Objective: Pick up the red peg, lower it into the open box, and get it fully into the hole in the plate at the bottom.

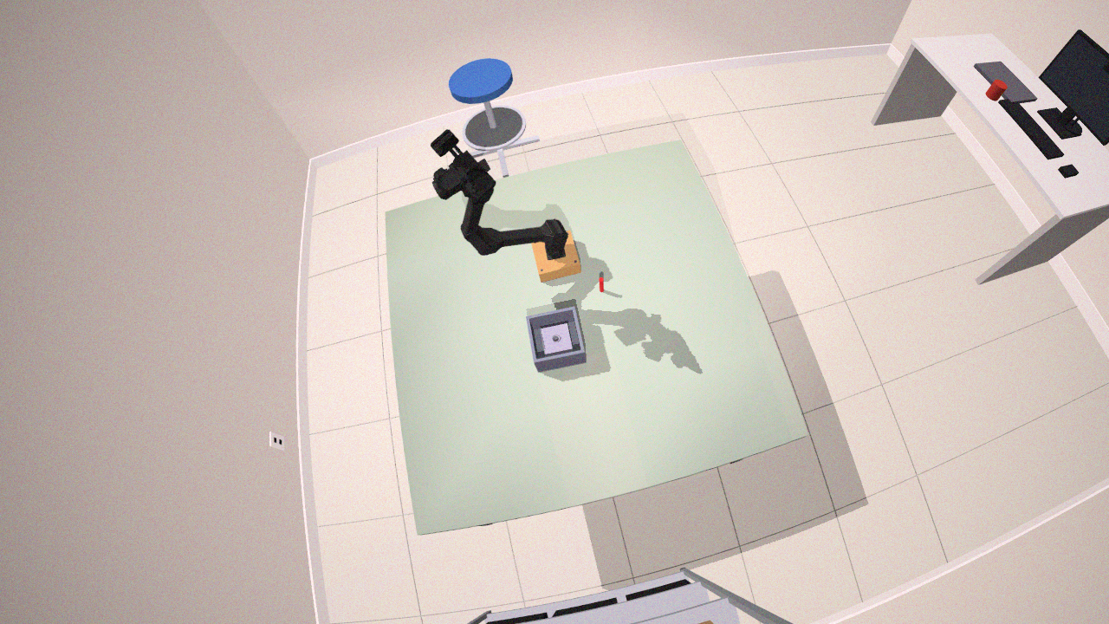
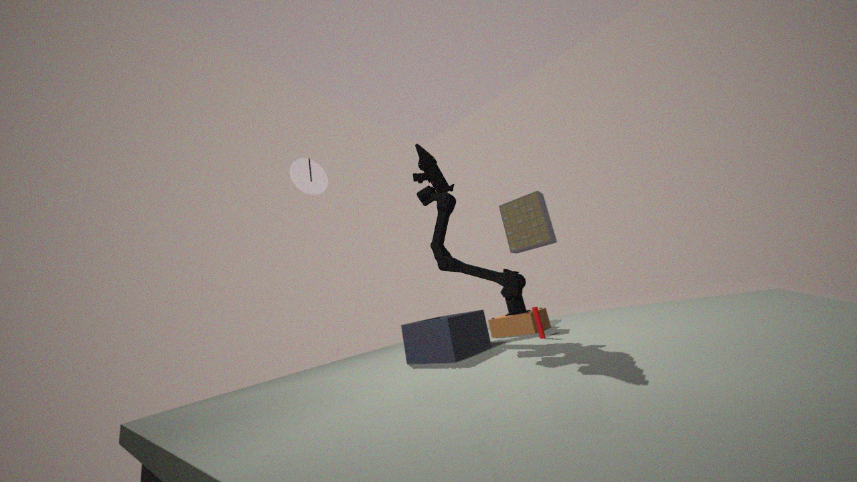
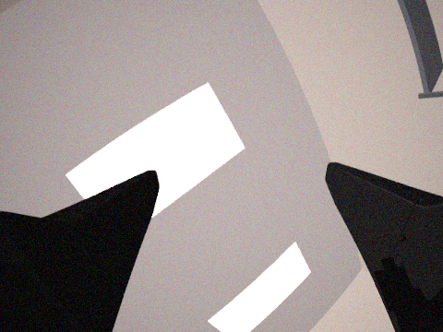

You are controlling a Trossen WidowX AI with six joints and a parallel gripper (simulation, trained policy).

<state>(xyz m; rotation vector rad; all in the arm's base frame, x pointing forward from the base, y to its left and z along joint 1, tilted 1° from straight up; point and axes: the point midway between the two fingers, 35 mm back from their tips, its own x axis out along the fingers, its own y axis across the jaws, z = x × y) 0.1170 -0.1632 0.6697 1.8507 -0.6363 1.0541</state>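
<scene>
My gripper tip is now 20 mm short of the red peg, 310 mm to the right of it and 710 mm above it. From my gripper tip the other things lie so: dark box 180 mm ahead, 120 mm to the left, 730 mm below; then pale plate 180 mm ahead, 120 mm to the left, 710 mm below.
</scene>
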